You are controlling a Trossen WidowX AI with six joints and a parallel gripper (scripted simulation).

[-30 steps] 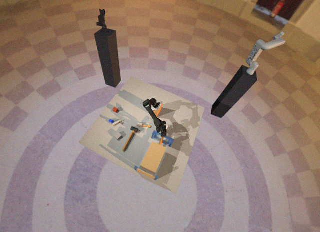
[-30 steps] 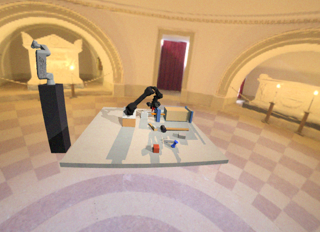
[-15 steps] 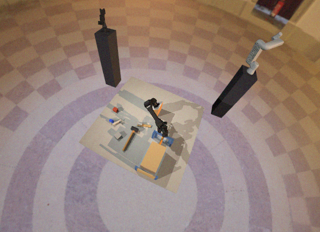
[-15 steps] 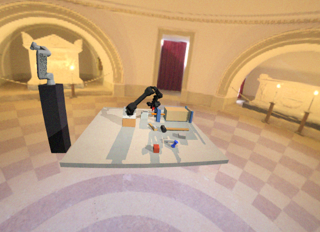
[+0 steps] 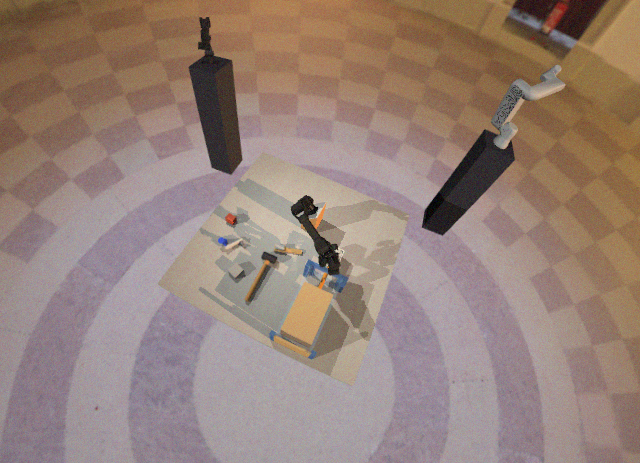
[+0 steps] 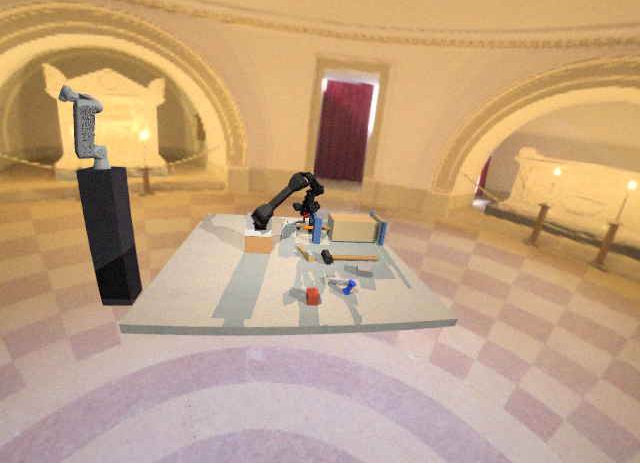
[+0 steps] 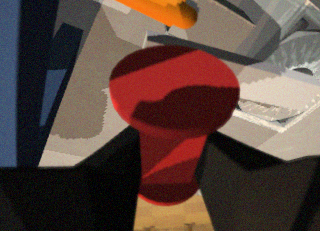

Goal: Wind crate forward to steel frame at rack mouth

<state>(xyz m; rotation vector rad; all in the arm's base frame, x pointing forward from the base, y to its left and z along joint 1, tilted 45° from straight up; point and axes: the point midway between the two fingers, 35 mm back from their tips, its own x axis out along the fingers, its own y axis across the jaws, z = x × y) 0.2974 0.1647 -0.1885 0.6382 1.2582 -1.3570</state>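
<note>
Right now the frame is 6 cm ahead of my gripper tip, 4 cm to the right of it and 3 cm below it. From my gripper tip the other things lie so: winch: 11 cm behind, 10 cm below, 3 cm to the right; then red knob: 2 cm to the right, 1 cm ahead; then red-knobbed handle: 3 cm below, 3 cm behind, 2 cm to the right.
</note>
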